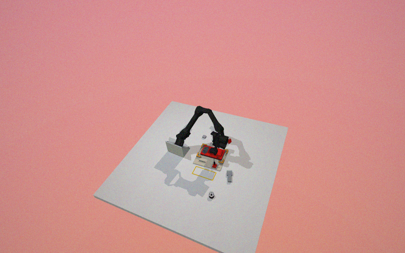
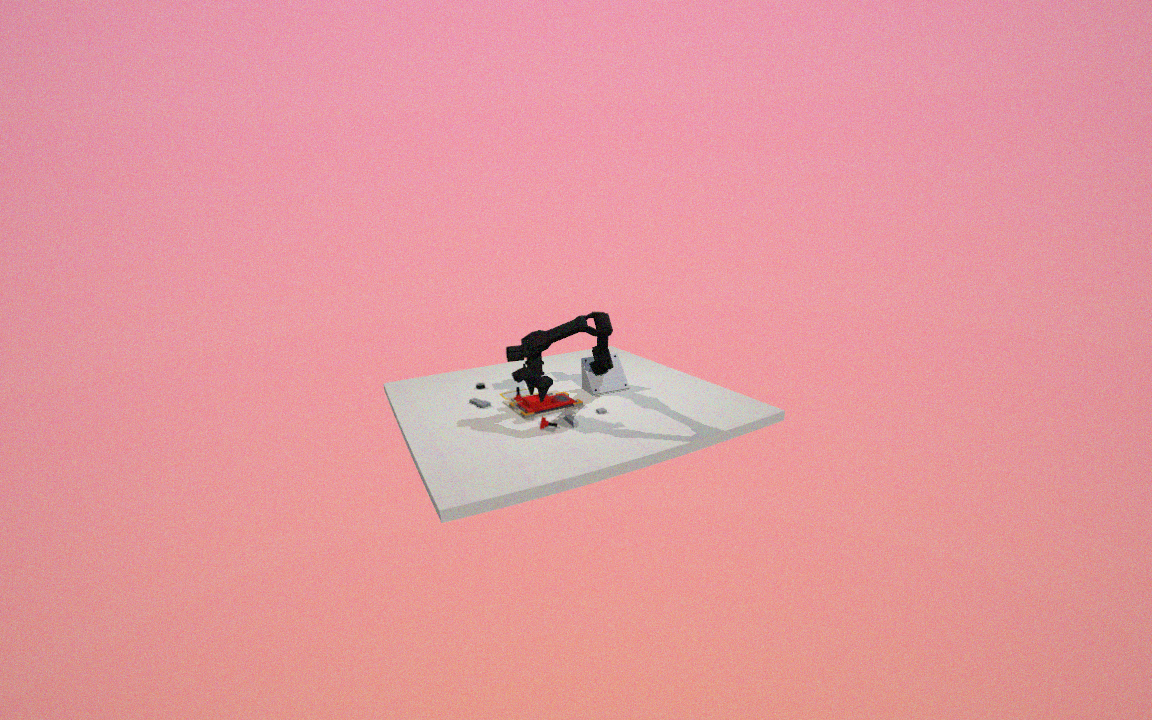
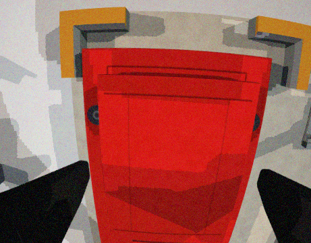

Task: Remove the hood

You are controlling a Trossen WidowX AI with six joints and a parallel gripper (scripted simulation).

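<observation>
The hood is 10 mm below my gripper tip. Also, from my gripper tip: dark wheel 100 mm ahead, 400 mm to the right, 40 mm below; then grey bar 40 mm behind, 200 mm to the left, 40 mm below.
</observation>
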